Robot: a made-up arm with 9 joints. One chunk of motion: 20 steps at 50 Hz.
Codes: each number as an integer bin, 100 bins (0 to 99) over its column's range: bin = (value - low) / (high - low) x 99, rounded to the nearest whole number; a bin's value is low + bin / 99 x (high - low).
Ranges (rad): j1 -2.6..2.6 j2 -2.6..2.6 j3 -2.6..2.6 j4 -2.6..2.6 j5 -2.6..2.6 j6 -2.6..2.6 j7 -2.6..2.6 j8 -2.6..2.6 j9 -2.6..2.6
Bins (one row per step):
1: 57 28 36 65 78 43 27 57 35
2: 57 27 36 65 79 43 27 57 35
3: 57 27 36 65 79 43 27 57 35
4: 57 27 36 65 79 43 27 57 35
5: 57 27 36 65 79 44 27 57 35
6: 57 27 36 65 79 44 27 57 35
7: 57 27 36 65 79 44 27 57 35
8: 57 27 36 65 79 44 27 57 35
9: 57 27 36 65 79 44 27 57 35
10: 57 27 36 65 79 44 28 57 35
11: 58 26 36 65 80 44 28 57 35
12: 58 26 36 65 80 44 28 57 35
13: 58 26 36 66 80 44 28 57 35
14: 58 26 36 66 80 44 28 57 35
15: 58 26 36 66 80 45 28 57 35
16: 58 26 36 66 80 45 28 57 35
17: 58 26 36 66 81 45 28 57 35
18: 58 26 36 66 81 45 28 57 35
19: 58 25 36 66 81 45 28 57 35
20: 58 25 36 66 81 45 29 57 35
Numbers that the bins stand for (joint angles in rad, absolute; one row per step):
1: 0.3939 -1.1293 -0.7091 0.8141 1.4970 -0.3414 -1.1818 0.3939 -0.7616
2: 0.3939 -1.1818 -0.7091 0.8141 1.5495 -0.3414 -1.1818 0.3939 -0.7616
3: 0.3939 -1.1818 -0.7091 0.8141 1.5495 -0.3414 -1.1818 0.3939 -0.7616
4: 0.3939 -1.1818 -0.7091 0.8141 1.5495 -0.3414 -1.1818 0.3939 -0.7616
5: 0.3939 -1.1818 -0.7091 0.8141 1.5495 -0.2889 -1.1818 0.3939 -0.7616
6: 0.3939 -1.1818 -0.7091 0.8141 1.5495 -0.2889 -1.1818 0.3939 -0.7616
7: 0.3939 -1.1818 -0.7091 0.8141 1.5495 -0.2889 -1.1818 0.3939 -0.7616
8: 0.3939 -1.1818 -0.7091 0.8141 1.5495 -0.2889 -1.1818 0.3939 -0.7616
9: 0.3939 -1.1818 -0.7091 0.8141 1.5495 -0.2889 -1.1818 0.3939 -0.7616
10: 0.3939 -1.1818 -0.7091 0.8141 1.5495 -0.2889 -1.1293 0.3939 -0.7616
11: 0.4465 -1.2343 -0.7091 0.8141 1.6020 -0.2889 -1.1293 0.3939 -0.7616
12: 0.4465 -1.2343 -0.7091 0.8141 1.6020 -0.2889 -1.1293 0.3939 -0.7616
13: 0.4465 -1.2343 -0.7091 0.8667 1.6020 -0.2889 -1.1293 0.3939 -0.7616
14: 0.4465 -1.2343 -0.7091 0.8667 1.6020 -0.2889 -1.1293 0.3939 -0.7616
15: 0.4465 -1.2343 -0.7091 0.8667 1.6020 -0.2364 -1.1293 0.3939 -0.7616
16: 0.4465 -1.2343 -0.7091 0.8667 1.6020 -0.2364 -1.1293 0.3939 -0.7616
17: 0.4465 -1.2343 -0.7091 0.8667 1.6545 -0.2364 -1.1293 0.3939 -0.7616
18: 0.4465 -1.2343 -0.7091 0.8667 1.6545 -0.2364 -1.1293 0.3939 -0.7616
19: 0.4465 -1.2869 -0.7091 0.8667 1.6545 -0.2364 -1.1293 0.3939 -0.7616
20: 0.4465 -1.2869 -0.7091 0.8667 1.6545 -0.2364 -1.0768 0.3939 -0.7616

